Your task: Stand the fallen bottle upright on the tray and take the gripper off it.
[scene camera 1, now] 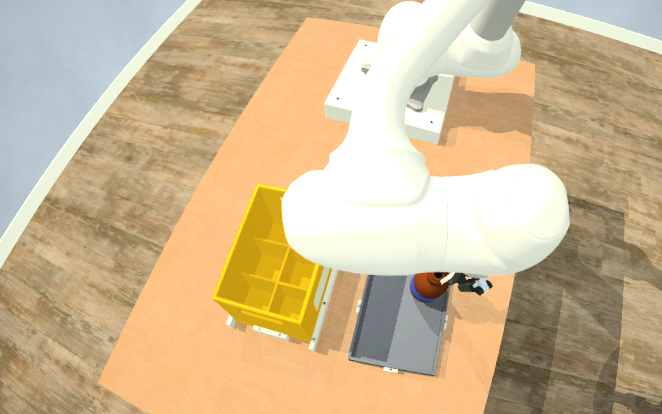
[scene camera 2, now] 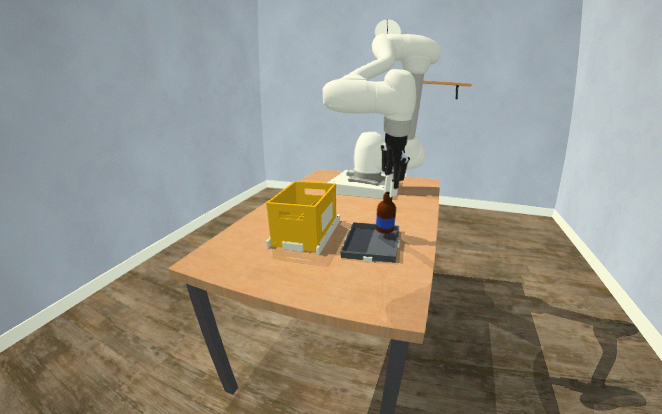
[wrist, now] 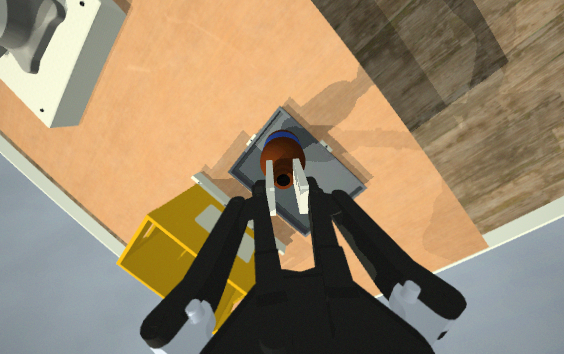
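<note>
The brown bottle with a blue label looks upright, or nearly so, in scene camera 2. It is at the back right part of the grey tray. Whether its base rests on the tray floor or hangs slightly above it I cannot tell. My gripper points down from above and is shut on the bottle's neck, one pale fingertip on each side in the wrist view. My arm hides the back of the tray in scene camera 1.
A yellow crate with dividers stands left of the tray in both scene views, held by white brackets. My arm partly covers it in scene camera 1. The white base plate is farther back on the wooden table.
</note>
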